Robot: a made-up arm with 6 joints.
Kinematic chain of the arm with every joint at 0, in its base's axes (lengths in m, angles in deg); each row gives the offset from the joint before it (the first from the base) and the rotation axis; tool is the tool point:
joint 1: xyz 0 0 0.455 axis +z
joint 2: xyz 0 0 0 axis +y
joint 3: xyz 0 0 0.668 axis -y
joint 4: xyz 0 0 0 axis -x
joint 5: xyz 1.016 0 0 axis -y
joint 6: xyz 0 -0.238 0 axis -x
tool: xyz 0 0 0
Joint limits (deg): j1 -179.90..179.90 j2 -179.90..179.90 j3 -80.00..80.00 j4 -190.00..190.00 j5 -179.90..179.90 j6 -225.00..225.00
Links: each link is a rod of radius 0.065 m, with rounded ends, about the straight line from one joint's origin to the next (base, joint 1, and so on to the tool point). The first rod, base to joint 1, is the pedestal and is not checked.
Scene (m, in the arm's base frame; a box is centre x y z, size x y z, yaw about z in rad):
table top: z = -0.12
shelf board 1: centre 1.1 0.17 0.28 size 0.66 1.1 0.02 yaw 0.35
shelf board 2: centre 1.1 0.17 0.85 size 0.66 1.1 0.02 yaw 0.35
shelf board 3: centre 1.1 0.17 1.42 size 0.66 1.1 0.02 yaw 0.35
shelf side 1: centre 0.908 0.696 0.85 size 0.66 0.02 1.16 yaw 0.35
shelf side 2: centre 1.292 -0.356 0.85 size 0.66 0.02 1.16 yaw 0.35
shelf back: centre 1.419 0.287 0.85 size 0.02 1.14 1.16 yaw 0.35
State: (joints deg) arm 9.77 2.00 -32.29 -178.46 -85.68 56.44
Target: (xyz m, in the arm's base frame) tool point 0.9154 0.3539 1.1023
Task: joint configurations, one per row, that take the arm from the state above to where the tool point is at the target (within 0.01 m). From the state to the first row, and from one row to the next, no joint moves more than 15 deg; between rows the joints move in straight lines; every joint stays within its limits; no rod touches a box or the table.
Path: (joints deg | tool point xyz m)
1: 7.81 -10.63 -41.52 -175.74 -85.68 56.44 | 0.7005 0.3356 0.5748
2: 5.85 -23.26 -50.75 -173.02 -85.68 56.44 | 0.5968 0.2986 0.5741
3: 3.90 -35.89 -59.98 -170.29 -85.68 56.44 | 0.5024 0.2694 0.5448
4: -1.54 -45.97 -49.67 -172.93 -85.68 56.44 | 0.5379 0.2218 0.8245
5: -6.98 -56.06 -39.36 -175.57 -85.68 56.44 | 0.4499 0.1840 1.1023
6: -3.45 -43.41 -31.39 -177.75 -85.68 56.44 | 0.5499 0.2051 1.1427
7: 0.08 -30.77 -23.42 -179.93 -85.68 56.44 | 0.6656 0.2389 1.1587
8: 3.61 -18.12 -15.44 -182.11 -85.68 56.44 | 0.7901 0.2882 1.1461
9: 7.14 -5.47 -7.47 -184.30 -85.68 56.44 | 0.9154 0.3539 1.1023

